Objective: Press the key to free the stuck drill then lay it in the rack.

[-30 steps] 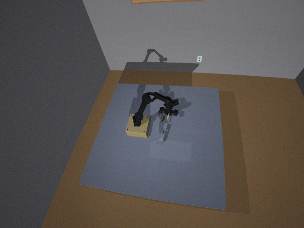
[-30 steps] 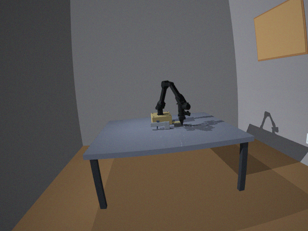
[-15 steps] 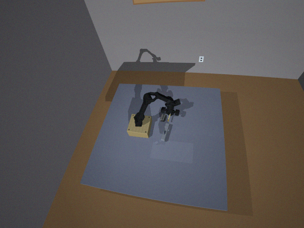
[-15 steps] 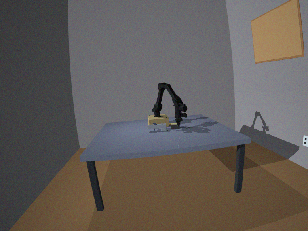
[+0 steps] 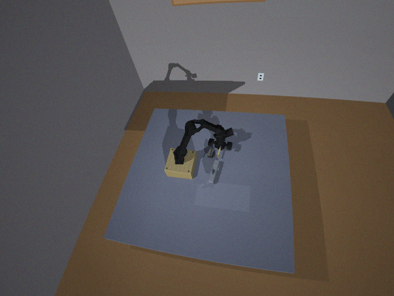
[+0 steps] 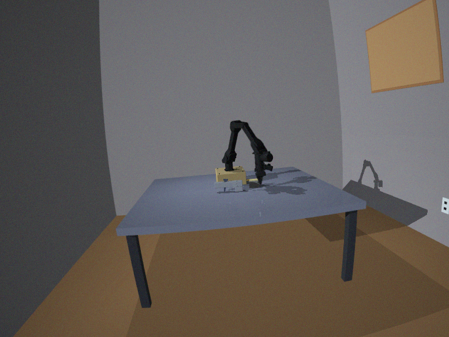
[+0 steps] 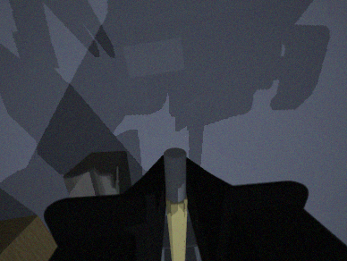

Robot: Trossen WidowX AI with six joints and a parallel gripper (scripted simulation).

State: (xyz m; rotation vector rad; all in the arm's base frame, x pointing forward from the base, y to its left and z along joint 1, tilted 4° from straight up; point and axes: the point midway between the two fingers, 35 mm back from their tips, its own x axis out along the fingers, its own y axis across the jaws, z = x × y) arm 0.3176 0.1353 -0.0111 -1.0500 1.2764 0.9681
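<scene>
Right now my gripper tip is 10 mm past the drill, 40 mm to the left of it and 30 mm below it. From my gripper tip the other things lie so: grey block 80 mm behind, 20 mm to the right, 10 mm below.
</scene>
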